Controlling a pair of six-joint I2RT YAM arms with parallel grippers.
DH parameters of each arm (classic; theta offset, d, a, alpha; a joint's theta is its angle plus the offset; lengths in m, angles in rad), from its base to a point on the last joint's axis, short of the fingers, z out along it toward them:
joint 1: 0 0.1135 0.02 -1.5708
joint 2: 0 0 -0.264 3.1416
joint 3: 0.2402 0 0.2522 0
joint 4: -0.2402 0 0.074 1.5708
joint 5: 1.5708 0 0 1.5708
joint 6: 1.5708 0.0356 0 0
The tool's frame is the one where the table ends.
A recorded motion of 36 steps. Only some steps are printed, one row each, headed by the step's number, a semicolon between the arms.
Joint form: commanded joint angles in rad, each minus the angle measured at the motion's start. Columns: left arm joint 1, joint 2, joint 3, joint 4, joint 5, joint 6; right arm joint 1, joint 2, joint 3, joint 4, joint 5, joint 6.
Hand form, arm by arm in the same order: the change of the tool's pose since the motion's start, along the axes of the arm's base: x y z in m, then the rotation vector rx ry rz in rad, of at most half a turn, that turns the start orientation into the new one. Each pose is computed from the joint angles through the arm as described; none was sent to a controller.
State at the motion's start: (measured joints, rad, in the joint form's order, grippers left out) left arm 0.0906 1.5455 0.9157 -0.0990 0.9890 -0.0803; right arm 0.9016 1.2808 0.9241 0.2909 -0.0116 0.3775
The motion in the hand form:
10: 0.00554 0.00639 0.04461 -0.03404 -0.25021 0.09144; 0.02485 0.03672 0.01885 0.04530 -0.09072 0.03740
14: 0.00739 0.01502 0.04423 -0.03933 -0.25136 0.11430; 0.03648 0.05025 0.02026 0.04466 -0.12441 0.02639
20: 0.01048 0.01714 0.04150 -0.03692 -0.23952 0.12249; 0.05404 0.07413 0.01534 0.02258 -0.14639 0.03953
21: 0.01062 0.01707 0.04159 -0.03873 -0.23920 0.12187; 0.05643 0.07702 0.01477 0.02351 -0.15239 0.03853
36: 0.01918 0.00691 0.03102 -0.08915 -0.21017 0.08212; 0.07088 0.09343 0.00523 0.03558 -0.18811 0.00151
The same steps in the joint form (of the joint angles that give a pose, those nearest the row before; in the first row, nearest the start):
10: 0.0160 -0.0732 -0.0048 0.3076 -0.0346 -0.1576; 0.0064 0.1707 0.1699 0.0914 -0.0301 -0.0440
14: 0.0423 -0.0637 -0.0015 0.3227 -0.0278 -0.1683; 0.0050 0.2398 0.2297 0.1207 -0.0207 -0.0703
20: 0.0472 -0.0479 0.0066 0.3170 -0.0316 -0.1664; 0.0062 0.3542 0.3275 0.1323 -0.0320 -0.1016
21: 0.0470 -0.0474 0.0069 0.3188 -0.0304 -0.1687; 0.0060 0.3690 0.3391 0.1397 -0.0314 -0.1056
36: 0.0152 0.0034 0.0006 0.3981 -0.0024 -0.2328; 0.0059 0.4596 0.3887 0.2141 0.0037 -0.1258

